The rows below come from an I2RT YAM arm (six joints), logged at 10 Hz.
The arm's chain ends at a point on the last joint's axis. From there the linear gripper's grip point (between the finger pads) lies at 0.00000 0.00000 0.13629 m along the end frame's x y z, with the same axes.
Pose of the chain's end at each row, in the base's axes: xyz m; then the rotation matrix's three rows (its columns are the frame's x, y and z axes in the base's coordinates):
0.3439 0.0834 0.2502; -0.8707 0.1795 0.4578; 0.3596 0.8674 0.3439; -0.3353 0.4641 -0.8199
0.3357 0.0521 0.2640; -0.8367 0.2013 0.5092; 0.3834 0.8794 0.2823; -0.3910 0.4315 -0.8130
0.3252 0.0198 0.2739; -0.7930 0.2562 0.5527; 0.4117 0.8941 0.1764; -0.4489 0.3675 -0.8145
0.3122 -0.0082 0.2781; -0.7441 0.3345 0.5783; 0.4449 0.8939 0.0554; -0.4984 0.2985 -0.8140
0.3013 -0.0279 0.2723; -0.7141 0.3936 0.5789; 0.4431 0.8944 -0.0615; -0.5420 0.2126 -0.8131
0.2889 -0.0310 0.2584; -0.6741 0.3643 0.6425; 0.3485 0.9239 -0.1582; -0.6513 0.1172 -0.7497
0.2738 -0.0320 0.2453; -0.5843 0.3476 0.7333; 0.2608 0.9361 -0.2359; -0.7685 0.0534 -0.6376
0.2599 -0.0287 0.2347; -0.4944 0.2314 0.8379; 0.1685 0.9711 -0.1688; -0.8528 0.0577 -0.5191
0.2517 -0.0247 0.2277; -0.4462 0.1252 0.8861; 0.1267 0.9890 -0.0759; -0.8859 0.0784 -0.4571
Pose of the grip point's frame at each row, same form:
0.4063 0.1303 0.1385; -0.8707 0.1795 0.4578; 0.3596 0.8674 0.3439; -0.3353 0.4641 -0.8199
0.4051 0.0906 0.1532; -0.8367 0.2013 0.5092; 0.3834 0.8794 0.2823; -0.3910 0.4315 -0.8130
0.4005 0.0438 0.1629; -0.7930 0.2562 0.5527; 0.4117 0.8941 0.1764; -0.4489 0.3675 -0.8145
0.3910 -0.0006 0.1672; -0.7441 0.3345 0.5783; 0.4449 0.8939 0.0554; -0.4984 0.2985 -0.8140
0.3802 -0.0363 0.1615; -0.7141 0.3936 0.5789; 0.4431 0.8944 -0.0615; -0.5420 0.2126 -0.8131
0.3765 -0.0526 0.1562; -0.6741 0.3643 0.6425; 0.3485 0.9239 -0.1582; -0.6513 0.1172 -0.7497
0.3737 -0.0642 0.1584; -0.5843 0.3476 0.7333; 0.2608 0.9361 -0.2359; -0.7685 0.0534 -0.6376
0.3741 -0.0517 0.1640; -0.4944 0.2314 0.8379; 0.1685 0.9711 -0.1688; -0.8528 0.0577 -0.5191
0.3725 -0.0350 0.1654; -0.4462 0.1252 0.8861; 0.1267 0.9890 -0.0759; -0.8859 0.0784 -0.4571

